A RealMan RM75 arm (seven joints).
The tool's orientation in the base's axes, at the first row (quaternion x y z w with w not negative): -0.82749, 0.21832, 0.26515, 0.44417
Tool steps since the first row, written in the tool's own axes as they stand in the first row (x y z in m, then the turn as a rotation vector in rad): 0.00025, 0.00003, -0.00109, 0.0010, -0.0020, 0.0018; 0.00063, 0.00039, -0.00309, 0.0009, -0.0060, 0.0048; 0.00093, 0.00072, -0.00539, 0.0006, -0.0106, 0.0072; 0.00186, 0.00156, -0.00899, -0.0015, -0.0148, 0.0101; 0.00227, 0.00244, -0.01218, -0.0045, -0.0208, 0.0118; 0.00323, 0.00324, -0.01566, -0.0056, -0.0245, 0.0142; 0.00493, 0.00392, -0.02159, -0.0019, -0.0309, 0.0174; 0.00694, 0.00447, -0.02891, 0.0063, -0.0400, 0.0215; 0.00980, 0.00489, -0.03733, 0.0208, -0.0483, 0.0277; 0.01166, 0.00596, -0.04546, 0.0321, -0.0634, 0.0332; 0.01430, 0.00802, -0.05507, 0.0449, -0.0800, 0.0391; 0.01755, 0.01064, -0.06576, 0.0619, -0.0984, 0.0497; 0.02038, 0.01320, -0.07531, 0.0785, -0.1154, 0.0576
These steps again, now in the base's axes. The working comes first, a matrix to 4 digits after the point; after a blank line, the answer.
The tool's axes in the first row as the columns of a matrix, in the base's axes (used below as rounded here):
0.7641, -0.5969, -0.2449
-0.1258, -0.5101, 0.8509
-0.6328, -0.6193, -0.4648

0.00044, -0.00097, 0.00033, 0.0015, 0.0024, -0.0002; 0.00101, -0.00291, 0.00080, 0.0031, 0.0070, 0.0009; 0.00160, -0.00507, 0.00147, 0.0050, 0.0115, 0.0028; 0.00269, -0.00868, 0.00204, 0.0052, 0.0163, 0.0054; 0.00326, -0.01189, 0.00271, 0.0061, 0.0212, 0.0102; 0.00437, -0.01538, 0.00323, 0.0069, 0.0253, 0.0121; 0.00671, -0.02099, 0.00449, 0.0127, 0.0308, 0.0123; 0.00971, -0.02775, 0.00628, 0.0234, 0.0379, 0.0108; 0.01371, -0.03549, 0.00812, 0.0379, 0.0456, 0.0039; 0.01649, -0.04319, 0.01006, 0.0542, 0.0566, 0.0035; 0.01963, -0.05275, 0.01158, 0.0725, 0.0684, 0.0030; 0.02316, -0.06359, 0.01287, 0.0939, 0.0847, -0.0013; 0.02614, -0.07338, 0.01393, 0.1148, 0.0980, -0.0050
